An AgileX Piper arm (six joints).
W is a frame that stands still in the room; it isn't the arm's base.
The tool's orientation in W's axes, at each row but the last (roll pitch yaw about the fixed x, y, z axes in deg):
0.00, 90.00, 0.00
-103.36, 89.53, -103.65
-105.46, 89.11, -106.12
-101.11, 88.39, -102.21
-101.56, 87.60, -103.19
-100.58, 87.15, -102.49
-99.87, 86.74, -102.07
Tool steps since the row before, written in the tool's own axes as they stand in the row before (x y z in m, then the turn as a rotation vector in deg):
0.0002, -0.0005, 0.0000, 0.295, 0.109, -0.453
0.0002, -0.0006, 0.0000, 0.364, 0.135, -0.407
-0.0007, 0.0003, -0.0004, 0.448, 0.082, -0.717
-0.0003, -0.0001, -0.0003, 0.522, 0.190, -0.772
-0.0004, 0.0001, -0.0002, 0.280, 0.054, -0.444
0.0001, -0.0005, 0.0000, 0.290, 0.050, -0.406
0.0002, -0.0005, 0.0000, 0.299, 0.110, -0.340
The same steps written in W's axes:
0.0000, -0.0005, -0.0002, -0.453, 0.109, -0.295
0.0000, -0.0006, -0.0002, -0.407, 0.134, -0.364
-0.0004, 0.0003, 0.0007, -0.718, 0.084, -0.446
-0.0003, -0.0001, 0.0003, -0.771, 0.190, -0.523
-0.0002, 0.0001, 0.0004, -0.445, 0.055, -0.278
0.0000, -0.0005, -0.0001, -0.407, 0.049, -0.288
0.0000, -0.0005, -0.0002, -0.339, 0.106, -0.301

